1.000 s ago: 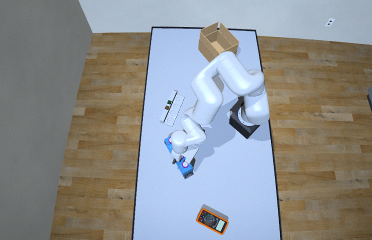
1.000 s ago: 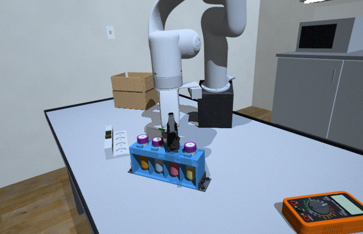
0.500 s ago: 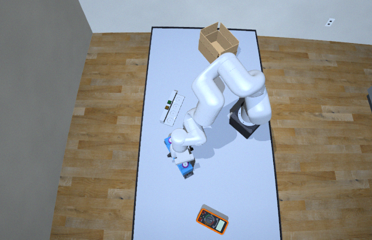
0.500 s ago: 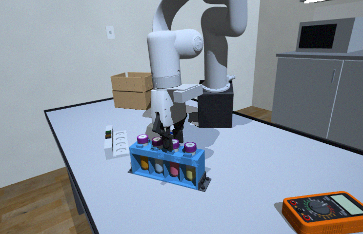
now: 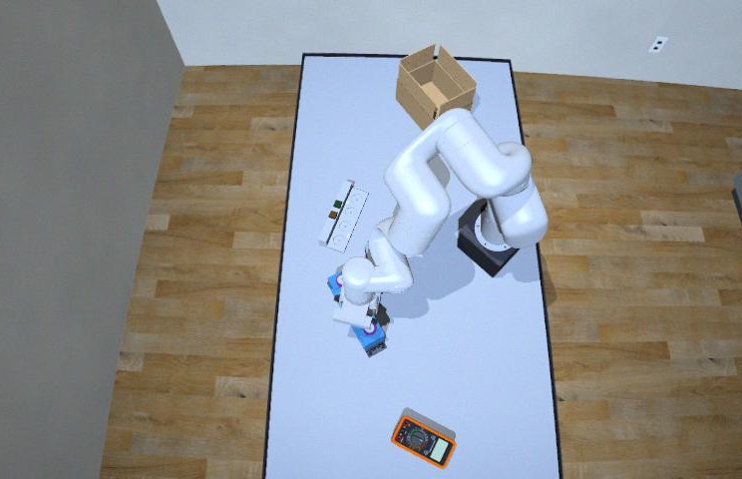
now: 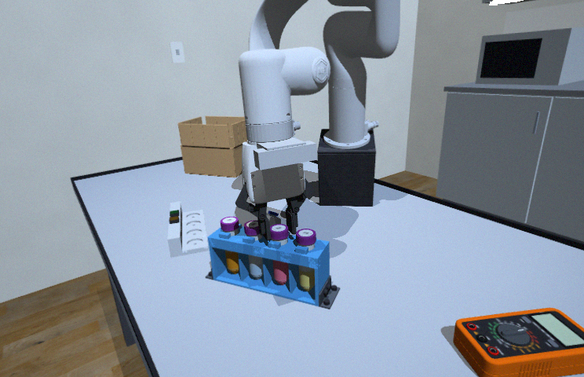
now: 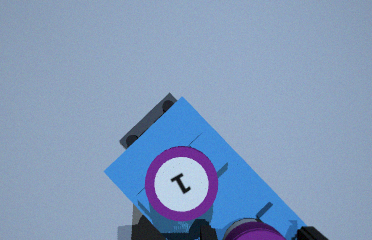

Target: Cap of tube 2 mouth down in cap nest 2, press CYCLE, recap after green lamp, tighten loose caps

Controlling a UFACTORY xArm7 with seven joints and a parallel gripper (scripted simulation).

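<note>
Right now my hand is 1 cm above the purple cap marked 2. From my hand the other things lie so: cap 3 (4 cm to the right, 3 cm ahead, 1 cm below); then cap marked 1 (4 cm to the left, 3 cm behind, 1 cm below); then cap 4 (8 cm to the right, 7 cm ahead, 1 cm below).
</note>
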